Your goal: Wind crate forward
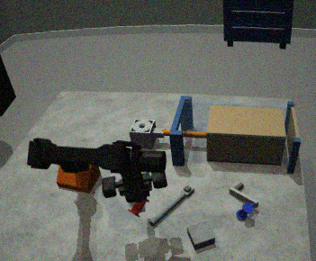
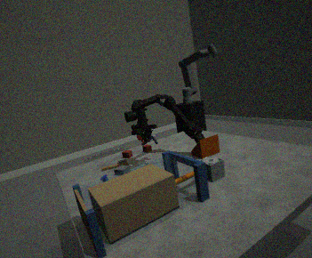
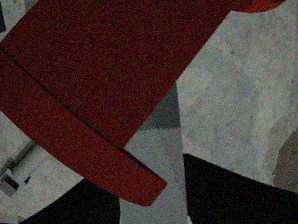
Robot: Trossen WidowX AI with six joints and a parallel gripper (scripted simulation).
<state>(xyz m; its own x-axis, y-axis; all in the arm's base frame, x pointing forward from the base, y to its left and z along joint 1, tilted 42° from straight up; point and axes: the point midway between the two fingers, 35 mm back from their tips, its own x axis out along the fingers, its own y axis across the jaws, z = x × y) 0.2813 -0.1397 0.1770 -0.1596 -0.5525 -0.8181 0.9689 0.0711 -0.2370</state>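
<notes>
The red handle is 5 cm to the right of my gripper tip, 2 cm above it and 1 cm ahead of it. Also, from my gripper tip: winch handle with red knob: 2 cm above; then blue knob: 35 cm ahead, 12 cm below, 4 cm to the left; then grey block: 19 cm ahead, 13 cm below, 5 cm to the right.
</notes>
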